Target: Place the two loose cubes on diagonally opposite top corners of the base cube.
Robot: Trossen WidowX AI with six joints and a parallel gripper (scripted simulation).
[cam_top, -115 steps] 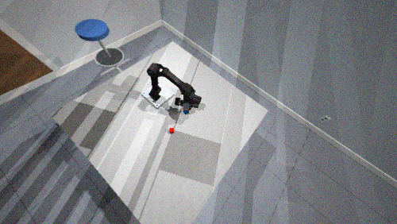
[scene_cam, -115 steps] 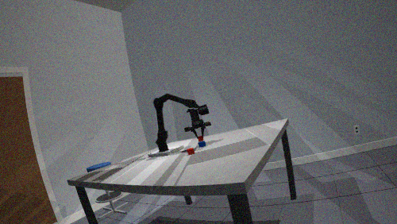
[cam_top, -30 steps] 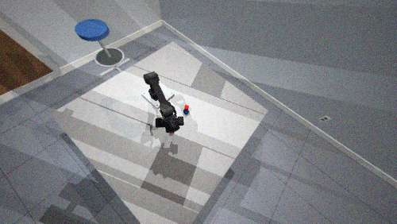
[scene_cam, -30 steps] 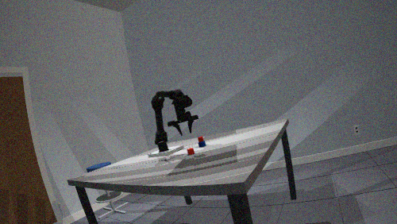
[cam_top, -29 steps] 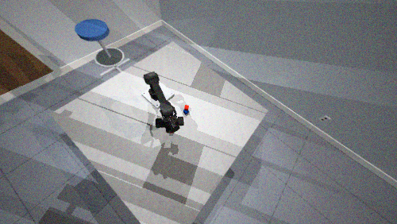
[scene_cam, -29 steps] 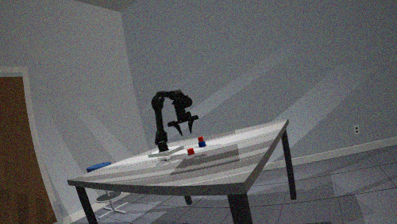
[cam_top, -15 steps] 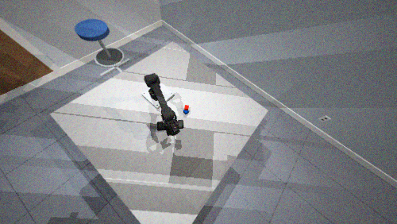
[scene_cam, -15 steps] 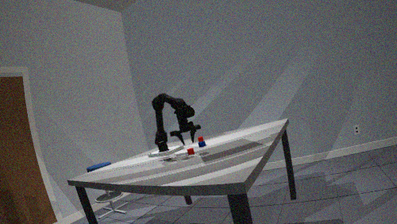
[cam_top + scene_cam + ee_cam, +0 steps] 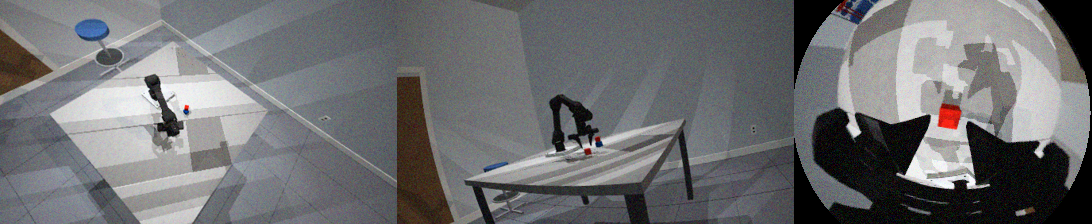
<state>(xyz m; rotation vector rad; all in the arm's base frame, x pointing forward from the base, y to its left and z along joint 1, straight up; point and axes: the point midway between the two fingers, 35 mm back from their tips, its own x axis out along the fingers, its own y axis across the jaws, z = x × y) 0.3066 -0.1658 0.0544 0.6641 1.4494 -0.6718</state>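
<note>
My gripper tip is 3 cm above the red cube. The rest, counted from my gripper tip: blue base cube 1 cm behind, 21 cm to the left, 3 cm below.
</note>
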